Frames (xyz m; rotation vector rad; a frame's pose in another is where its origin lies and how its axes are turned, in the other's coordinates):
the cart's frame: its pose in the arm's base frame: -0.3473 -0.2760 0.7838 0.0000 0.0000 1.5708
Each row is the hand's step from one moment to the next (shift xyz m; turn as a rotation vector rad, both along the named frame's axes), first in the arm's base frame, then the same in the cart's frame.
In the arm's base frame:
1: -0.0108 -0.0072 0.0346 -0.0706 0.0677 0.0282
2: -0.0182 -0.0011 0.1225 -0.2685 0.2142 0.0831
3: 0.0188 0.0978 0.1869 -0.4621 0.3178 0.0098
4: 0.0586 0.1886 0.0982 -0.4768 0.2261 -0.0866
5: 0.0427 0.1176 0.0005 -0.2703 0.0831 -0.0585
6: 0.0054 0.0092 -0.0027 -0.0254 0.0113 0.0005
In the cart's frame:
1: -0.0072 0.0108 0.0346 0.0677 0.0706 0.0282
2: -0.0011 0.0182 0.1225 0.2142 0.2685 0.0831
3: 0.0978 -0.0188 0.1869 0.3178 0.4621 0.0098
4: 0.1886 -0.0586 0.0982 0.2261 0.4768 -0.0866
5: 0.1176 -0.0427 0.0005 0.0831 0.2703 -0.0585
6: 0.0092 -0.0054 -0.0027 0.0113 0.0254 0.0005

